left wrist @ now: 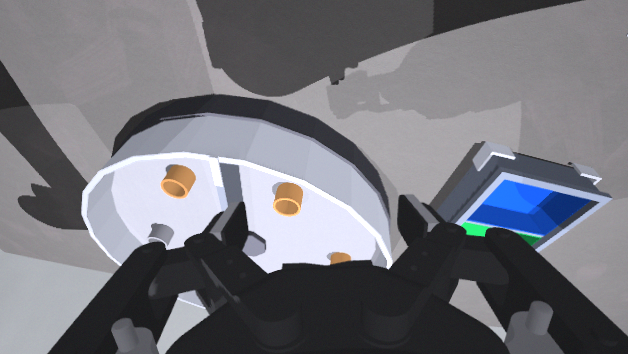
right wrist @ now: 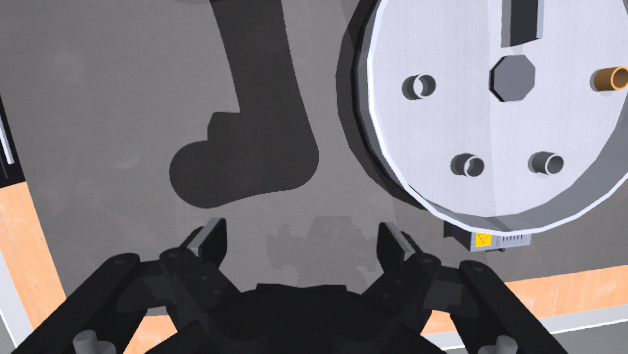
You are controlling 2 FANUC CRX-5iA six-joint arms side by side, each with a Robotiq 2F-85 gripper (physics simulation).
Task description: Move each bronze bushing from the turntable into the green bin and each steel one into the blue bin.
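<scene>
The round white turntable (left wrist: pixel 280 142) (right wrist: pixel 450 40) has a raised rim and carries bushings. In the left wrist view, bronze bushings (left wrist: pixel 178 181) (left wrist: pixel 288 199) (left wrist: pixel 341 258) and a steel bushing (left wrist: pixel 161 233) stand on it. In the right wrist view, three steel bushings (right wrist: pixel 420 86) (right wrist: pixel 468 165) (right wrist: pixel 547 163) and a bronze bushing (right wrist: pixel 611 78) stand on it. The blue bin (left wrist: pixel 520 202) and the green bin (left wrist: pixel 478 229) adjoin at the right, the green one partly hidden by my left gripper. My left gripper (left wrist: pixel 322 213) is open above the turntable's edge. My right gripper (right wrist: pixel 302 235) is open beside the turntable.
A dark divider (left wrist: pixel 231 182) (right wrist: pixel 522 22) stands on the turntable near its grey centre hub (left wrist: pixel 255 244) (right wrist: pixel 513 78). A grey box with a yellow label (right wrist: pixel 483 240) sits by the turntable's rim. A wooden border (right wrist: pixel 30 220) edges the dark surface.
</scene>
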